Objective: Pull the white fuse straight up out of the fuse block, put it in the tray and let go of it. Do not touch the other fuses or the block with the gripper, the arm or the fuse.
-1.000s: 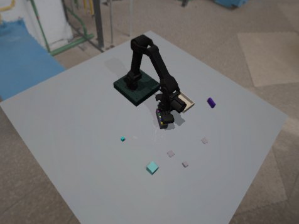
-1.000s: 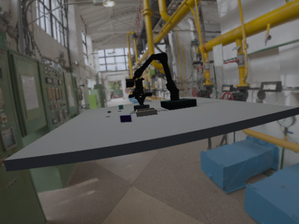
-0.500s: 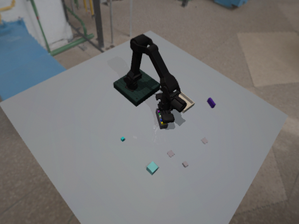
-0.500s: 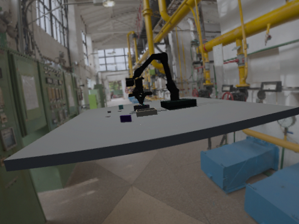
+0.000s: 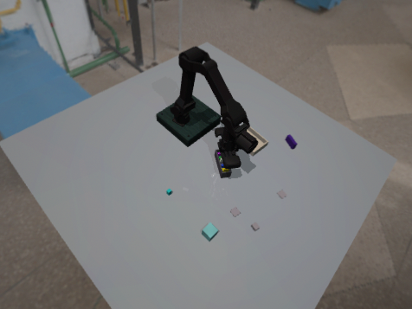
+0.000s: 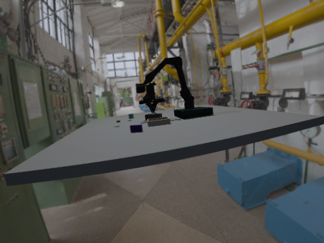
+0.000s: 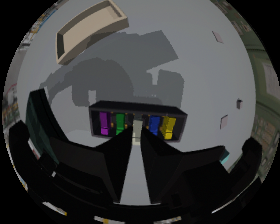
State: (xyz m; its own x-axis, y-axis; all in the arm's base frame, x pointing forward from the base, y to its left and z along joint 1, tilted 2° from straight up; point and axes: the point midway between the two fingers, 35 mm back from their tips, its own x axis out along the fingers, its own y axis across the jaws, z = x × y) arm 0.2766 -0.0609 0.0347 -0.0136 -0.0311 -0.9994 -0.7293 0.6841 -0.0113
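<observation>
Now: the beige tray 30 mm ahead of my gripper tip, 190 mm to the left of it and 50 mm below it. Round my gripper tip: white fuse: 10 mm below.
</observation>
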